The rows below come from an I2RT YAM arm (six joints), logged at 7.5 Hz.
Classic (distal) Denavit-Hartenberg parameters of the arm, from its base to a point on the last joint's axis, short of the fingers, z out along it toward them. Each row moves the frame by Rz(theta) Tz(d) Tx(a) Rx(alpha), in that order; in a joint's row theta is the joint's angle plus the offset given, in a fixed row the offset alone. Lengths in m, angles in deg.
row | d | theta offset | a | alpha
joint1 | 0.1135 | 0 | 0.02 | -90
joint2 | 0 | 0 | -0.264 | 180
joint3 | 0 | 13.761 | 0.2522 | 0
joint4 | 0 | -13.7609 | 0.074 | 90
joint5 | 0 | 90 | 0 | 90
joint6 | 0.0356 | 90 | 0 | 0
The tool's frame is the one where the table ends.
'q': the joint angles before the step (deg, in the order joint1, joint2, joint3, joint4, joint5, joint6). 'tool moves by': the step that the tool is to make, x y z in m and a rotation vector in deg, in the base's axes. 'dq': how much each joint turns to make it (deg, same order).
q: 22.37, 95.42, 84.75, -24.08, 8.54, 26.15
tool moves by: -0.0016, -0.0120, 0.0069, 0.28, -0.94, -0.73
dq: -1.64, -1.45, -0.37, -0.01, -0.71, -0.59
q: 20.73, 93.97, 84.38, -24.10, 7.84, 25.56
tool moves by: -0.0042, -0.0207, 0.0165, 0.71, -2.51, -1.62
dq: -2.86, -2.67, -0.02, 0.06, -0.96, -0.80
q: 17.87, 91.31, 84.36, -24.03, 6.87, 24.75
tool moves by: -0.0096, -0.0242, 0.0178, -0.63, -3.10, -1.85
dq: -3.30, -3.63, -0.67, 0.06, -0.54, -2.01
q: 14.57, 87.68, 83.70, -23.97, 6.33, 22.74
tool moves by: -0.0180, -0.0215, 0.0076, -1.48, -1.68, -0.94
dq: -2.91, -4.87, -3.29, -0.02, -0.92, -2.53
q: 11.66, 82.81, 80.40, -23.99, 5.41, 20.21
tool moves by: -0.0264, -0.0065, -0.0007, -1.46, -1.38, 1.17
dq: -0.26, -6.13, -5.62, 0.75, -0.54, -2.17
